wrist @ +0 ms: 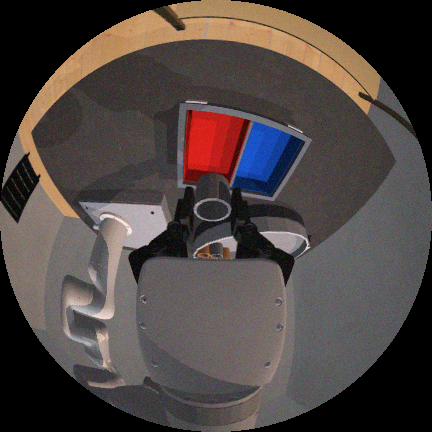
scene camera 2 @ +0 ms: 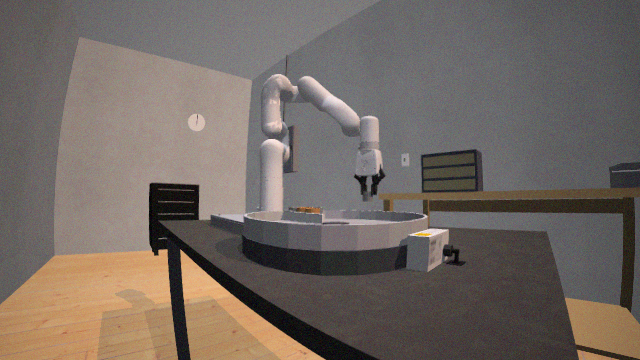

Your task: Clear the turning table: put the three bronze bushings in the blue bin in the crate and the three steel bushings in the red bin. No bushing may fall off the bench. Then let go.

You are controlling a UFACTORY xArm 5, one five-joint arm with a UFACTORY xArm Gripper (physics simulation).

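Places are measured from the arm's base along level axes (x back, y left, z down), in millimetres.
Where they show: gripper, fingertip midpoint: point(wrist: 212, 195) point(scene camera 2: 368, 194); arm's base at its link origin: point(wrist: 115, 222).
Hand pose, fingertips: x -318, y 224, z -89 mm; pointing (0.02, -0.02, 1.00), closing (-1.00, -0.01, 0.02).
Each offset is from my fingertips to the centre of the thing. "pt": to the spot under its first point. Level surfaces: height alone.
My gripper point(scene camera 2: 369, 192) point(wrist: 212, 195) is shut on a grey steel bushing @(dx +0, dy -7, dz +5 mm) point(scene camera 2: 368, 198) point(wrist: 213, 186), which hangs upright, higher than the turning table point(scene camera 2: 335, 236) point(wrist: 300, 235). In the wrist view it overlaps the near edge of the crate @(pt dx +47, dy +10, dz +80 mm) point(wrist: 181, 150), by the red bin point(wrist: 207, 145). The blue bin point(wrist: 260, 157) is on the right. No bushing shows in either bin. Bronze bushings @(dx -40, dy -344, dz +58 mm) point(scene camera 2: 308, 210) point(wrist: 226, 253) and a steel bushing @(dx -14, dy -305, dz +58 mm) point(wrist: 216, 249) are on the turning table, partly hidden by my gripper in the wrist view. The crate does not show in scene camera 2.
The turning table has a raised rim. A pale box with a yellow label @(dx -379, dy -388, dz +101 mm) point(scene camera 2: 428, 250) stands against its side. The arm's base plate point(wrist: 145, 220) lies left of my gripper in the wrist view. The dark bench @(dz +130 mm) point(scene camera 2: 450, 305) point(wrist: 125, 85) carries them.
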